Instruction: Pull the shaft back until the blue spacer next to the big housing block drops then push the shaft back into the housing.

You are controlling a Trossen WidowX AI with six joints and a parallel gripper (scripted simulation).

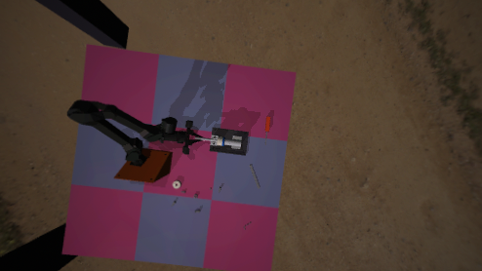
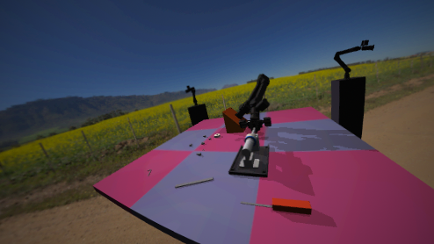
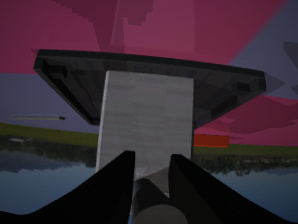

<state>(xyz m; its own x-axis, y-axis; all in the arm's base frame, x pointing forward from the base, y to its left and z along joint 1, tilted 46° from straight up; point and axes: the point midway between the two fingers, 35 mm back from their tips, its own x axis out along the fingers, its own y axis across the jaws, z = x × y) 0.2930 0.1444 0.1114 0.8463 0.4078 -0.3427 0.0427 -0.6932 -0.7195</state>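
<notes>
Right now my gripper tip is 130 mm short of the blue spacer, 10 mm to the right of it and 20 mm below it. Round my gripper tip: white ring: 120 mm behind, 320 mm to the right, 60 mm below; then screwdriver: 380 mm ahead, 110 mm to the left, 60 mm below.
</notes>
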